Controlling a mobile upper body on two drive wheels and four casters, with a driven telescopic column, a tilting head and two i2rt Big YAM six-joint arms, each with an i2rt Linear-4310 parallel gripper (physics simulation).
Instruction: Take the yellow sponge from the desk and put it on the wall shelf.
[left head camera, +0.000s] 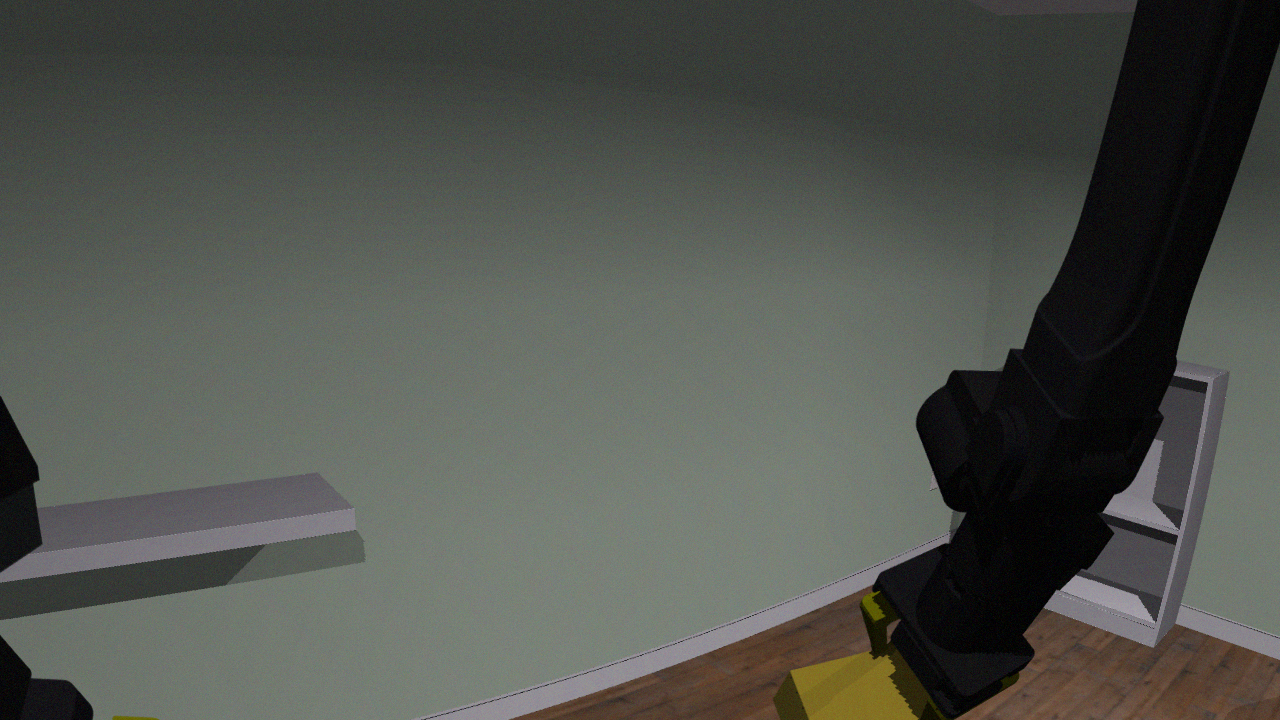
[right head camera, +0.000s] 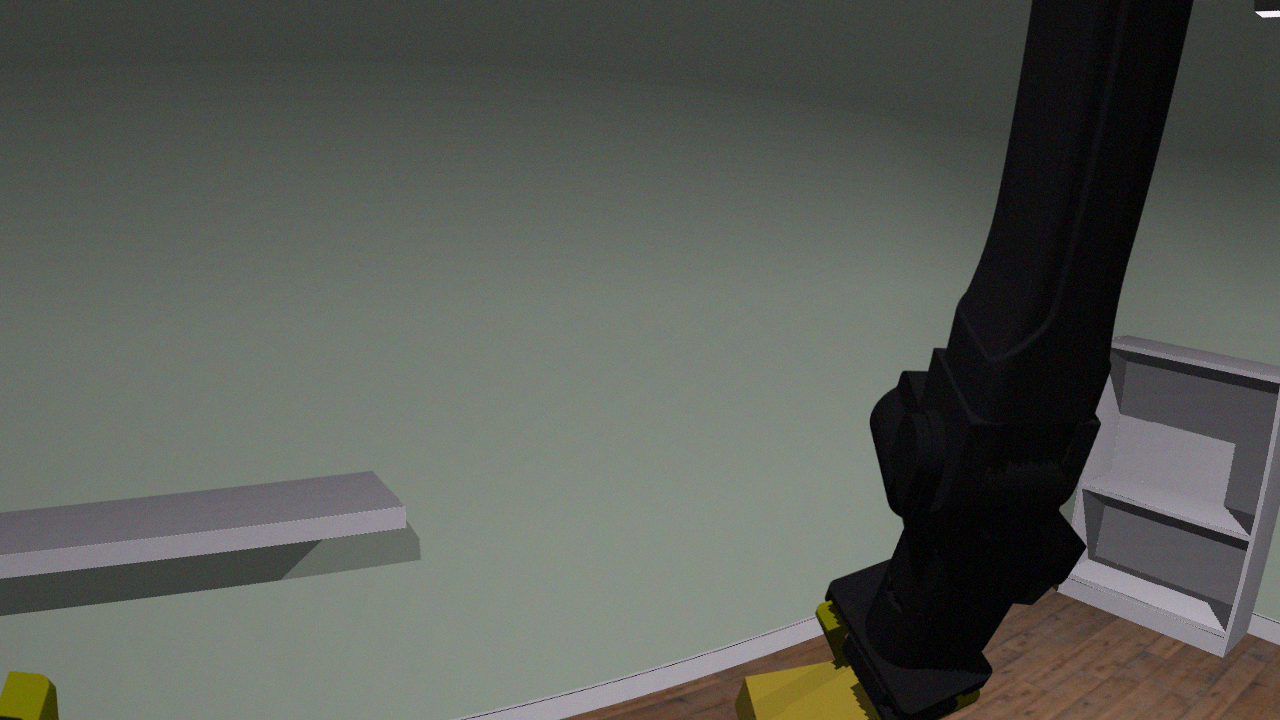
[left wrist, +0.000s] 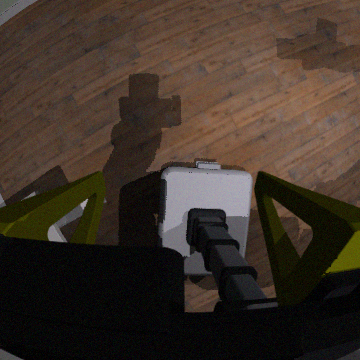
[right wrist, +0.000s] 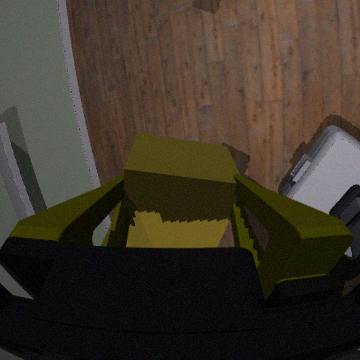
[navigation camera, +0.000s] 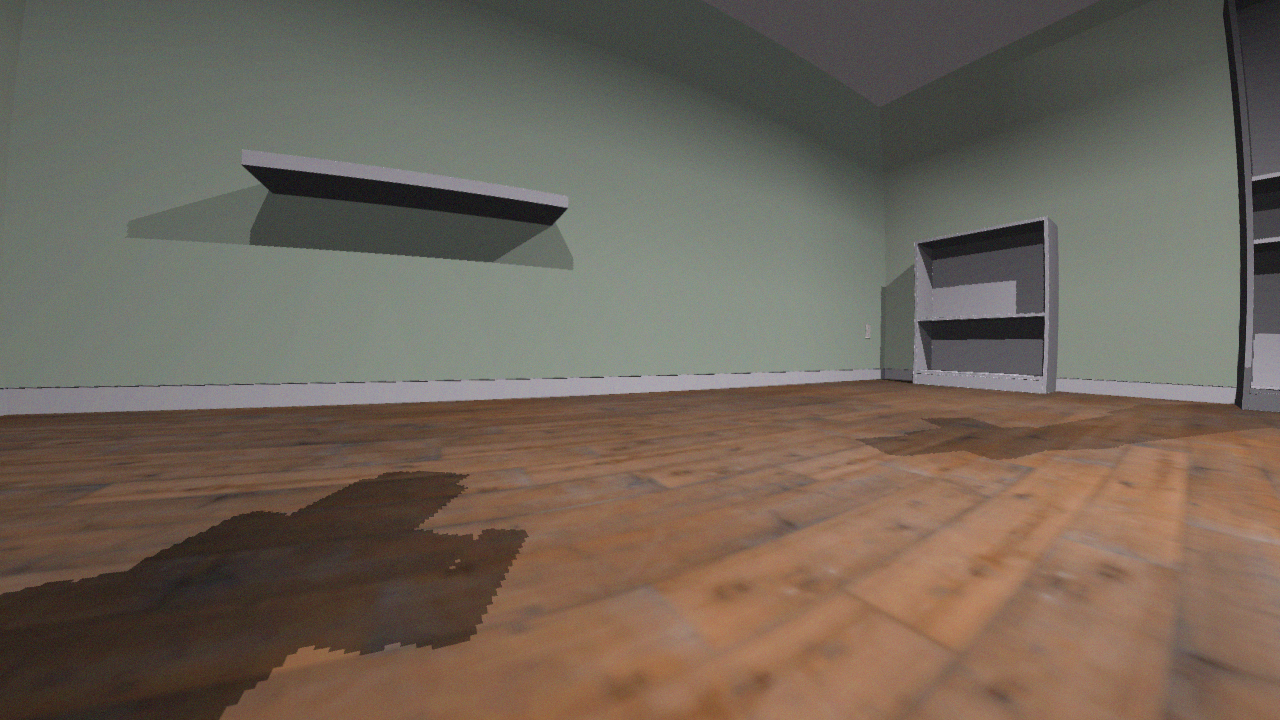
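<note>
The yellow sponge (left head camera: 845, 687) (right head camera: 805, 694) (right wrist: 177, 187) is a block held between the fingers of my right gripper (right wrist: 179, 180), high above the floor and to the right of the shelf. The white wall shelf (left head camera: 205, 523) (right head camera: 232, 519) (navigation camera: 402, 179) is a plank on the green wall at the left of both head views; its top shows no objects in the part visible there. A piece of it shows at the left edge of the right wrist view (right wrist: 16, 172). My left gripper (left wrist: 179, 179) is open, with the robot's base and column behind its fingers. The desk does not show.
A low white bookcase (left head camera: 1194, 510) (right head camera: 1257, 546) (navigation camera: 1050, 304) stands near the room's corner at the right. A taller bookcase (navigation camera: 1244, 268) shows at the right edge of the navigation view. The robot's white base (left wrist: 205, 192) (right wrist: 327, 170) stands on the wooden floor.
</note>
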